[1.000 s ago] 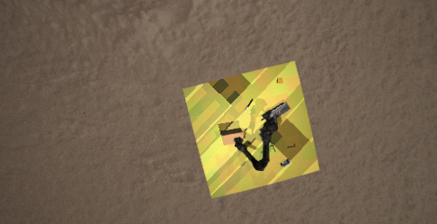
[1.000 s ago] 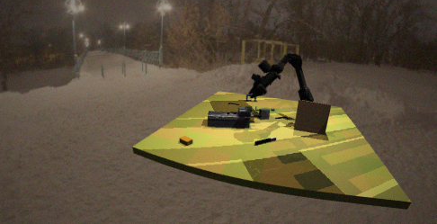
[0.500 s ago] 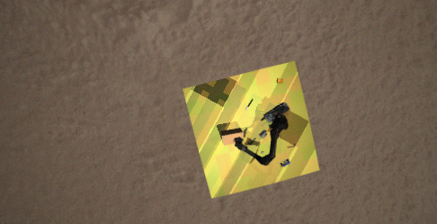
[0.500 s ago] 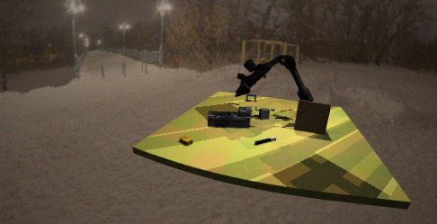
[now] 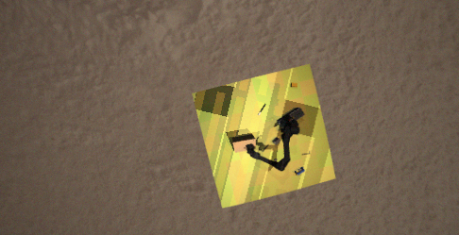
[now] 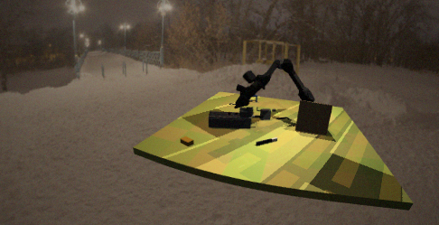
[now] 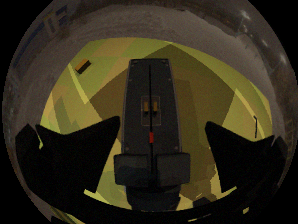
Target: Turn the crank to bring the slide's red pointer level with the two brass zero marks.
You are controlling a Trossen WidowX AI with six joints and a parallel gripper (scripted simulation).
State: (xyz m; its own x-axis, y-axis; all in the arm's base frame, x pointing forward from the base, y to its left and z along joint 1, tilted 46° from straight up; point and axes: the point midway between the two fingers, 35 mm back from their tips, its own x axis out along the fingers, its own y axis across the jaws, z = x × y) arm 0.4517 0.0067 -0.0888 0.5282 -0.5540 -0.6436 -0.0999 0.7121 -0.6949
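Right now my gripper tip is 1 cm past the red pointer, 1 cm to the right of it and 5 cm above it. The rest, counted from my gripper tip: black stick (23 cm behind, 19 cm to the left, 12 cm below); crank handle (15 cm behind, 1 cm to the left, 5 cm below); grey block (20 cm behind, 16 cm to the right, 9 cm below).
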